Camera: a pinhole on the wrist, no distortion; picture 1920 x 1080 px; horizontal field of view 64.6 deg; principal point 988.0 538.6 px. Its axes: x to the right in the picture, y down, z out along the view. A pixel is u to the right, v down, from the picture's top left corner.
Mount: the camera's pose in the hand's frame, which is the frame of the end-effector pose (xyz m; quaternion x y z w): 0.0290 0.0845 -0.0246 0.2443 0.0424 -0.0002 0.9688
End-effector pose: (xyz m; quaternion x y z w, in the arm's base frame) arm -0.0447 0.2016 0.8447 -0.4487 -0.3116 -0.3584 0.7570
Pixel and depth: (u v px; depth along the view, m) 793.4 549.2 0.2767
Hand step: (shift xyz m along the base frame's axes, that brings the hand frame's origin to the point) -0.0617 0.1805 0.1232
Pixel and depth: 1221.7 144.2 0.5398
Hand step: -0.2131 0.1992 0.4064
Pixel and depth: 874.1 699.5 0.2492
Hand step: -0.0227 0.1759 0.1136
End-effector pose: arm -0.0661 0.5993 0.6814 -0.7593 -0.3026 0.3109 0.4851
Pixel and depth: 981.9 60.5 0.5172
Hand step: -0.2764 0.3485 0.1508
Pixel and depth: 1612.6 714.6 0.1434
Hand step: -0.0124 0.1219 -0.0829
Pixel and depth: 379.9 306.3 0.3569
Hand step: -0.2846 0.1325 0.0483
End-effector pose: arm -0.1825 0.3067 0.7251 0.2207 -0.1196 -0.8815 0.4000
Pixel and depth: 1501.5 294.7 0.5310
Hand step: -0.4880 -0.0208 0.1718
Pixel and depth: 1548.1 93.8 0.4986
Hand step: -0.4852 0.0018 0.1066
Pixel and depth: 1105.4 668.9 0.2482
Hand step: -0.1469 -0.0363 0.1506
